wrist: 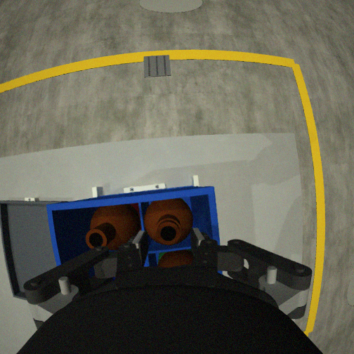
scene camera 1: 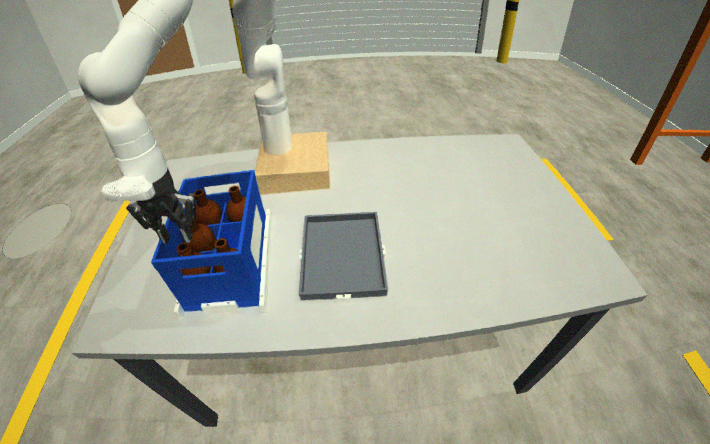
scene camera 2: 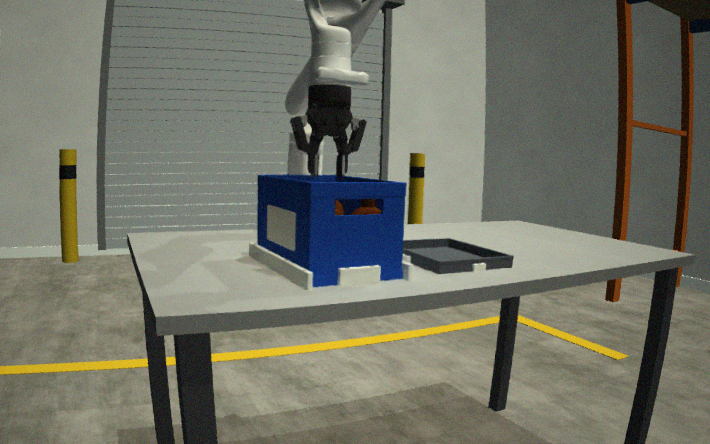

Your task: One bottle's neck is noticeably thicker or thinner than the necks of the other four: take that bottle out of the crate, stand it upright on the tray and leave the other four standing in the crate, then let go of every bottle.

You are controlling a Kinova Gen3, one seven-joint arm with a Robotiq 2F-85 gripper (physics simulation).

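Places are measured from the arm's base along level axes (x up, y back, z right), in centimetres.
Pixels of known places: gripper, fingertip midpoint: (scene camera 1: 178, 240) (scene camera 2: 327, 176); arm's base, origin of the base link: (scene camera 1: 278, 147).
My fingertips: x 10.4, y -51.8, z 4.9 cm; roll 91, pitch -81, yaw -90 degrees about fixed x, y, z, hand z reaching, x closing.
Observation:
Ahead of a thing's pixels: the offset from my fingertips to its top centre.
Five brown bottles stand in the blue crate @(dx -0.8, dy +9.9, dz -1.9 cm) (scene camera 1: 209, 290) (scene camera 2: 356, 246) (wrist: 175, 193). Two are at the back, left (scene camera 1: 208, 211) and right (scene camera 1: 236, 208). One is middle left (scene camera 1: 203, 238) (wrist: 176, 258). Two are in front, left (scene camera 1: 184, 249) (wrist: 172, 210) and right (scene camera 1: 222, 245) (wrist: 117, 225). I cannot tell surely from these views which neck differs. My gripper (scene camera 1: 175, 239) (scene camera 2: 326, 172) (wrist: 168, 238) is partly open and holds nothing. In the wrist view its fingertips lie on either side of the front-left bottle's neck. The tray @(dx -15.7, dy +14.8, dz -30.1 cm) (scene camera 1: 340, 256) (scene camera 2: 445, 265) (wrist: 22, 235) carries no bottle.
The crate's high walls and inner dividers surround the bottles. White stops (scene camera 1: 264, 282) (scene camera 2: 282, 268) line its base. The tray has a low rim and stands right of the crate in scene camera 1. A wooden block (scene camera 1: 295, 175) under the arm's base stands behind the crate.

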